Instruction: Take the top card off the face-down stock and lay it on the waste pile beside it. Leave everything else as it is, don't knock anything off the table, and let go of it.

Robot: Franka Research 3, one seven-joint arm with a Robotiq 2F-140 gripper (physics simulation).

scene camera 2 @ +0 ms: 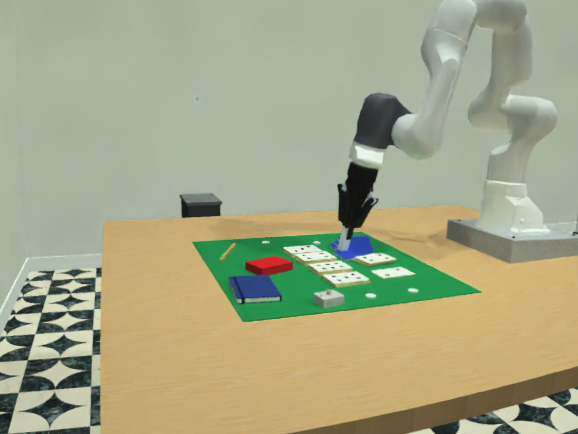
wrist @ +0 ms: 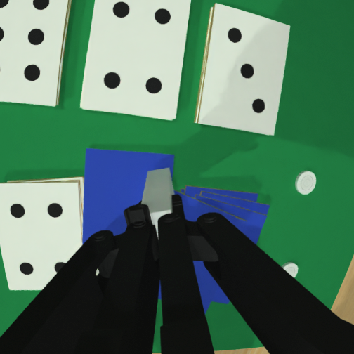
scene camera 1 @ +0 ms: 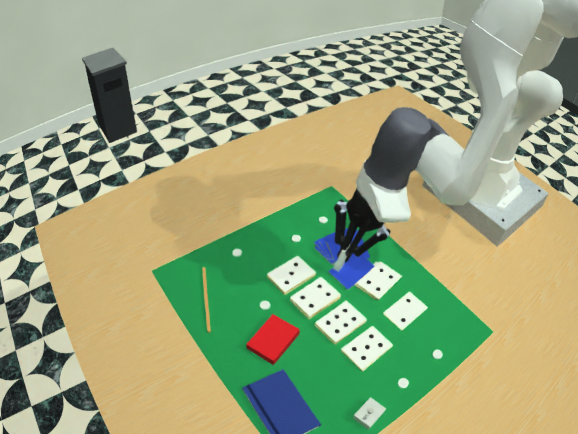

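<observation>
My gripper point(scene camera 1: 340, 262) point(scene camera 2: 344, 241) point(wrist: 161, 186) is shut and holds nothing. Its pale fingertips are down at a blue face-down card point(scene camera 1: 353, 274) point(scene camera 2: 361, 249) point(wrist: 109, 192), apparently touching its top near one edge. The other blue cards of the stock point(scene camera 1: 324, 248) point(wrist: 252, 212) are spread in a skewed fan, partly under this card and hidden by the fingers. The face-up waste pile point(scene camera 1: 380, 280) point(scene camera 2: 376, 259) point(wrist: 40, 240), showing four dots, lies beside them. The blue card's edge meets the pile's near edge; whether it overlaps is unclear.
A row of face-up piles point(scene camera 1: 316, 296) point(wrist: 135, 50) and a two-dot card point(scene camera 1: 406, 314) lie nearby on the green mat point(scene camera 1: 225, 285). Farther off are a red box point(scene camera 1: 273, 337), a blue notebook point(scene camera 1: 286, 404), a grey box point(scene camera 1: 366, 414), a thin stick point(scene camera 1: 206, 300) and white discs point(scene camera 1: 296, 238).
</observation>
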